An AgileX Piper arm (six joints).
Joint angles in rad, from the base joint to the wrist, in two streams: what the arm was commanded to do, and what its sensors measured. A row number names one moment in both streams.
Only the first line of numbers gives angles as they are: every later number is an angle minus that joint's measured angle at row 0.
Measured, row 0:
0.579, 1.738, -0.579, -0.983, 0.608, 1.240
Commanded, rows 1 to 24:
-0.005, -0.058, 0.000, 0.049, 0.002, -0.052
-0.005, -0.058, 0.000, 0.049, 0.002, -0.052
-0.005, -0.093, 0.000, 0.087, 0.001, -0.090
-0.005, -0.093, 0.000, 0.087, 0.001, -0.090
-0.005, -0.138, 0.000, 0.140, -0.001, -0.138
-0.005, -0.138, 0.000, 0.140, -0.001, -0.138
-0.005, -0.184, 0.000, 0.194, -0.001, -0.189
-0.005, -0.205, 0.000, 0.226, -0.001, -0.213
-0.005, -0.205, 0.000, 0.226, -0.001, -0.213
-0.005, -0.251, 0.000, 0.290, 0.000, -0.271
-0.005, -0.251, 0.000, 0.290, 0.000, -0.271
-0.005, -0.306, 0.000, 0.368, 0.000, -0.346
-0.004, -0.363, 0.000, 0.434, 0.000, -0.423
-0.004, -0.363, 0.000, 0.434, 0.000, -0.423
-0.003, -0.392, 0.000, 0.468, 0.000, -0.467
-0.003, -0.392, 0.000, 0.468, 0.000, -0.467
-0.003, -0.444, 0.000, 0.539, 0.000, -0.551
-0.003, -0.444, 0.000, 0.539, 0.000, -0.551
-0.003, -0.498, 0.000, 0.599, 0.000, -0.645
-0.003, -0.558, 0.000, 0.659, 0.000, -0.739
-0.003, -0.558, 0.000, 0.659, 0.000, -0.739
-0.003, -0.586, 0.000, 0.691, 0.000, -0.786
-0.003, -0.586, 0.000, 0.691, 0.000, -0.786
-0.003, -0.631, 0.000, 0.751, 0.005, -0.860
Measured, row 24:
0.000, -0.565, 0.002, 0.660, -0.003, -0.736
